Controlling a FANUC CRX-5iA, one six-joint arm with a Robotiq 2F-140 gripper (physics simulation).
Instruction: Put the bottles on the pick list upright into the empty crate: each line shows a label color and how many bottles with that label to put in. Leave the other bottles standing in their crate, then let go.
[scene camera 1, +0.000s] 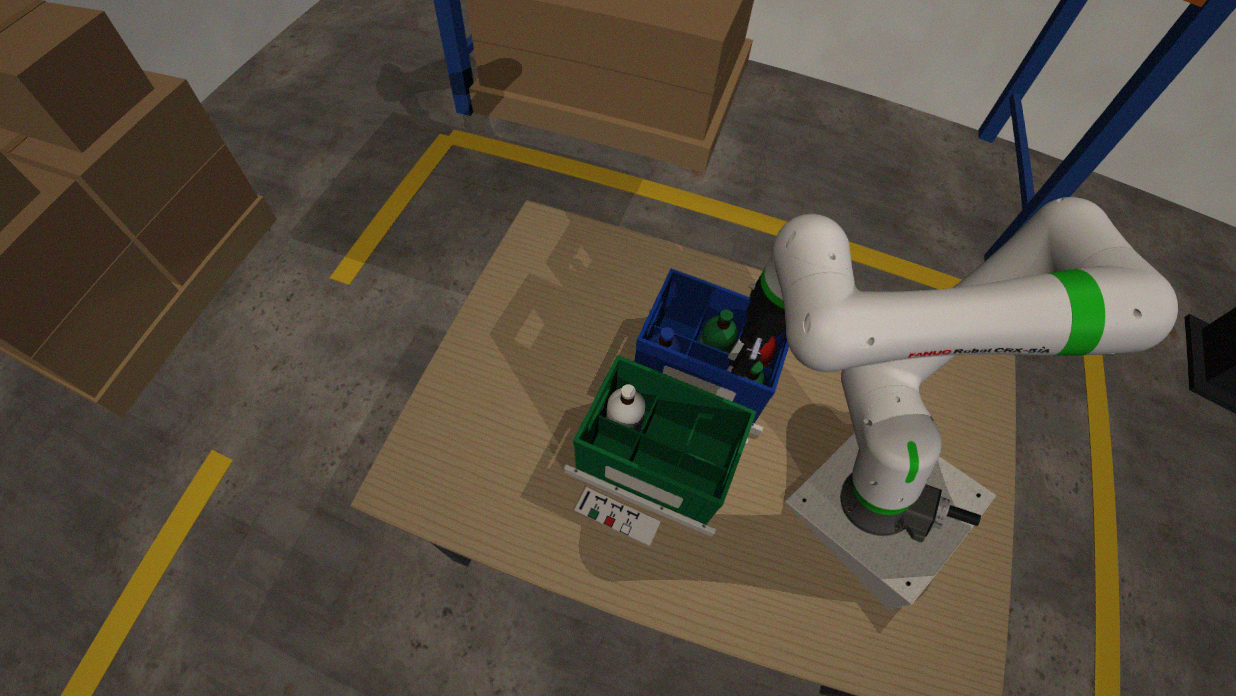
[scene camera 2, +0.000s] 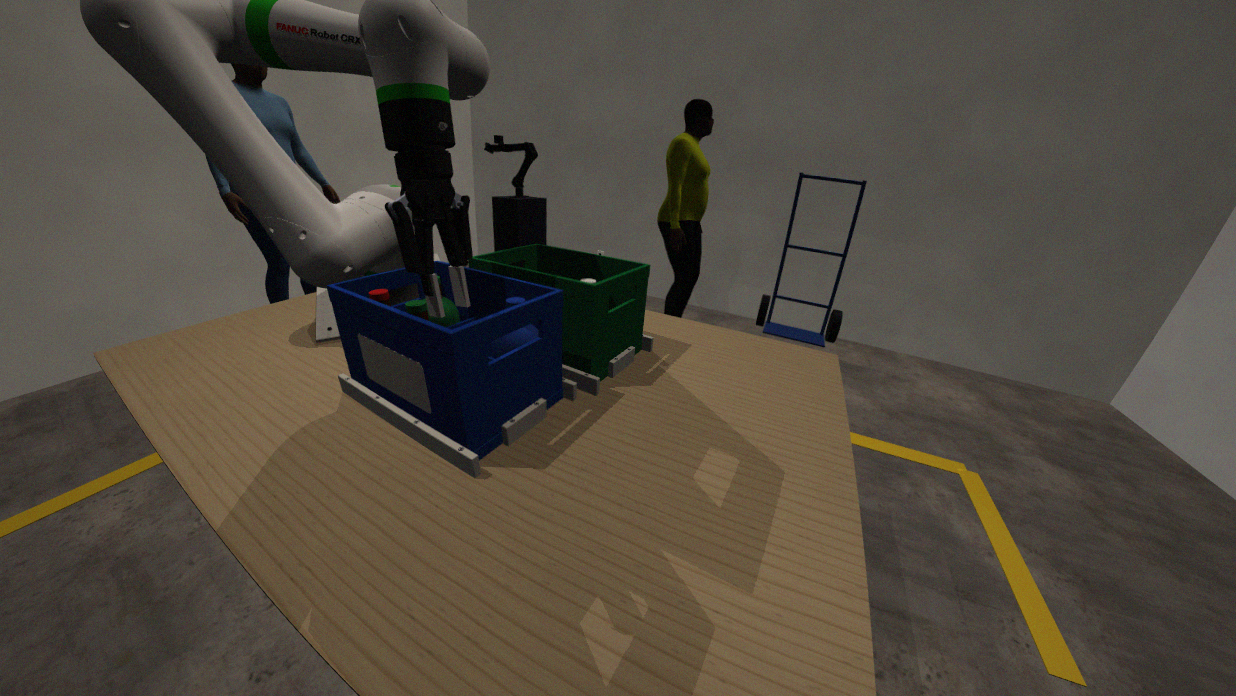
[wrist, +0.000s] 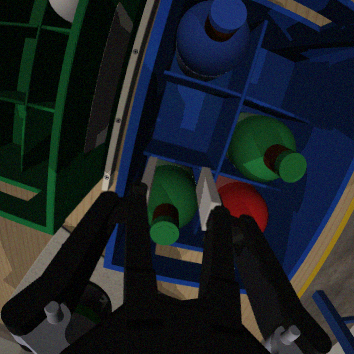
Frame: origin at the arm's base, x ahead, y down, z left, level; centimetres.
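Seen in the pictures: gripper, fingertip midpoint: (scene camera 1: 731, 369) (scene camera 2: 450, 310) (wrist: 176, 173); arm's base, link origin: (scene camera 1: 878, 501) (scene camera 2: 396, 291) (wrist: 77, 305).
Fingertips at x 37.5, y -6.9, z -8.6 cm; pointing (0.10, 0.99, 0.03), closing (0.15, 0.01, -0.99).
Pixels of each thing's middle, then the offset from my fingertips to it. "spot": a spot on its surface instead. Level surfaces: height alone.
- blue crate, body centre: (wrist: 228, 134) (scene camera 2: 449, 345) (scene camera 1: 712, 349) dx +5.4, dy +2.8, dz -4.1 cm
- second green bottle, body centre: (wrist: 259, 147) (scene camera 2: 424, 355) (scene camera 1: 719, 335) dx +5.4, dy +3.0, dz -8.2 cm
- red bottle, body centre: (wrist: 236, 211) (scene camera 2: 388, 341) (scene camera 1: 758, 348) dx -3.1, dy +3.0, dz -9.3 cm
- blue bottle, body centre: (wrist: 211, 39) (scene camera 2: 518, 351) (scene camera 1: 663, 352) dx +14.0, dy +3.0, dz +1.5 cm
- white bottle, body centre: (scene camera 2: 586, 324) (scene camera 1: 626, 408) dx +14.9, dy +3.0, dz +16.1 cm
- green crate, body centre: (wrist: 34, 65) (scene camera 1: 661, 443) (scene camera 2: 559, 305) dx +5.6, dy +2.8, dz +19.4 cm
- pick list, surface spot: (scene camera 1: 640, 529) spot: dx +2.0, dy +11.4, dz +33.7 cm
- wooden table, surface height: dy +11.6 cm
My gripper (scene camera 1: 745, 356) (scene camera 2: 448, 298) (wrist: 176, 173) is open, pointing down into the blue crate (scene camera 1: 646, 361) (scene camera 2: 518, 380) (wrist: 136, 135). Its fingertips stand on either side of a green bottle (scene camera 1: 756, 371) (wrist: 172, 197) in a corner compartment. A second green bottle (scene camera 1: 719, 331) (scene camera 2: 416, 306) (wrist: 262, 147), a red bottle (scene camera 1: 768, 349) (scene camera 2: 378, 293) (wrist: 242, 202) and a blue bottle (scene camera 1: 666, 338) (scene camera 2: 516, 300) (wrist: 212, 45) also stand there. The right finger partly hides the red one. A white bottle (scene camera 1: 626, 406) (scene camera 2: 589, 280) stands in the green crate (scene camera 1: 596, 453) (scene camera 2: 596, 328) (wrist: 61, 100).
The pick list (scene camera 1: 640, 529) shows one green, one red and one white. It lies beside the green crate. Dividers split both crates into compartments. Metal rails (scene camera 2: 406, 421) (wrist: 118, 120) edge the crates on the wooden table (scene camera 1: 467, 415) (scene camera 2: 605, 518). The robot base stands at the right in scene camera 1.
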